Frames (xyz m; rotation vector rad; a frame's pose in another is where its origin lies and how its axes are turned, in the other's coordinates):
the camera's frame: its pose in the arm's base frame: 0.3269 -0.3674 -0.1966 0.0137 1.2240 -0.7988
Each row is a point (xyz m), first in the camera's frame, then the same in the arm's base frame.
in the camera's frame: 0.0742 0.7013 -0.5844
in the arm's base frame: 0.2371 0.3512 -0.7573
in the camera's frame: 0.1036 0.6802 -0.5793
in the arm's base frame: 0.2329 0.3178 -0.7716
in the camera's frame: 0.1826 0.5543 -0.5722
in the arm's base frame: 0.1781 0.1801 -0.7849
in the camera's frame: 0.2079 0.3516 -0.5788
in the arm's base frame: 0.0639 0.0205 -0.7278
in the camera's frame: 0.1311 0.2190 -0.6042
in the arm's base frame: -0.0385 -0.0250 -0.6202
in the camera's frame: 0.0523 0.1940 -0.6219
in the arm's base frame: -0.0755 0.0063 -0.5509
